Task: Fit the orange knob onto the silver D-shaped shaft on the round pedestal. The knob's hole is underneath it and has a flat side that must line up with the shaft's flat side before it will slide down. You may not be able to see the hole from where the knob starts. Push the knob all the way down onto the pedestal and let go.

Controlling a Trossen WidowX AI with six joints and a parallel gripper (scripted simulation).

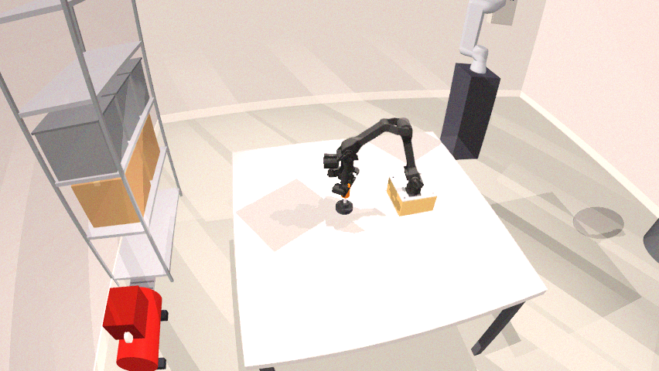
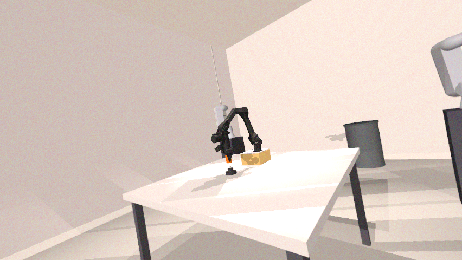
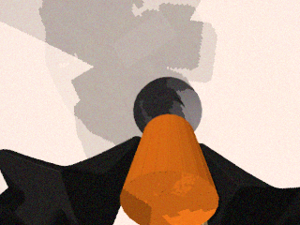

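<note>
My gripper tip is 3 cm below the orange knob. The rest, counted from my gripper tip: dark round pedestal (6 cm below).
</note>
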